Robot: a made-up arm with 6 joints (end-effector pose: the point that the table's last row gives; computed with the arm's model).
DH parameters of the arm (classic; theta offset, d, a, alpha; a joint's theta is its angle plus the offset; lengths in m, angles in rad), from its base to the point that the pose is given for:
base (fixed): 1.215 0 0.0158 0
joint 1: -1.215 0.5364 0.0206 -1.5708
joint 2: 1.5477 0 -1.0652 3.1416
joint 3: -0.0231 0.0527 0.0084 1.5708
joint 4: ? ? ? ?
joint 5: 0 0.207 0.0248 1.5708
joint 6: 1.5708 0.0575 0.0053 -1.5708
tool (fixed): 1.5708 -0.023 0 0
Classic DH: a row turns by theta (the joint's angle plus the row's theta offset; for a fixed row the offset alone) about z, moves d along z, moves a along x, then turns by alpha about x.
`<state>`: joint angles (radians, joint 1 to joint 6).
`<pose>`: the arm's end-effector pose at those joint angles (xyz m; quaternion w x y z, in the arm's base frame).
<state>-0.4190 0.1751 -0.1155 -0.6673 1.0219 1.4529</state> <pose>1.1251 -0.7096 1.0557 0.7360 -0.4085 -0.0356 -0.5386</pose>
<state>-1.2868 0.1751 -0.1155 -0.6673 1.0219 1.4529</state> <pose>0.1766 -1.3077 1.0557 0.4414 -0.3856 0.1394 -0.7982</pose>
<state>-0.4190 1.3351 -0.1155 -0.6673 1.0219 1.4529</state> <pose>0.8484 -0.5864 -0.4452 0.7246 -0.4472 0.4588 -0.2540</pose>
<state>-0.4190 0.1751 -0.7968 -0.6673 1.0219 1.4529</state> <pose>0.5865 -0.4698 0.4596 0.7601 -0.4494 0.2643 -0.3879</pose>
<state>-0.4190 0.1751 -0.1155 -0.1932 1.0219 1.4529</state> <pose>1.1225 -0.7786 1.1416 0.6710 -0.5952 -0.1055 -0.4293</pose>
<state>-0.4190 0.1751 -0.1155 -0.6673 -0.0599 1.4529</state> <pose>1.0814 -0.7186 1.1009 0.9085 -0.3358 0.2229 -0.1101</pose>
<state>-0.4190 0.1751 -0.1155 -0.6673 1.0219 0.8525</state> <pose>1.1369 -0.7078 1.0485 0.8239 -0.1726 -0.1933 -0.5040</pose>
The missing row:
joint 4: 0 -1.2519 -0.0163 -1.5708
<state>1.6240 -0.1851 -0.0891 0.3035 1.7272 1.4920</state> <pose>0.2316 1.1024 1.7263 0.5837 0.1356 -0.7997 -0.0377</pose>
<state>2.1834 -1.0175 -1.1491 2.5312 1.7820 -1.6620</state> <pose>-0.2874 0.2956 1.0293 0.3606 0.4803 -0.0017 -0.7996</pose>
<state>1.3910 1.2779 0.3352 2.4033 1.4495 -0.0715</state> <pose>0.2798 1.9250 -0.0800 0.2805 0.2143 0.2562 -0.8999</pose>
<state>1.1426 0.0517 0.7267 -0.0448 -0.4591 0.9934</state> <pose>0.6695 0.7899 2.3371 0.7647 -0.3301 -0.3316 0.4431</pose>
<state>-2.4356 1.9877 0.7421 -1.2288 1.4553 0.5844</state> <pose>-0.9572 -0.6943 -1.1660 0.2470 -0.0360 -0.1341 0.9590</pose>
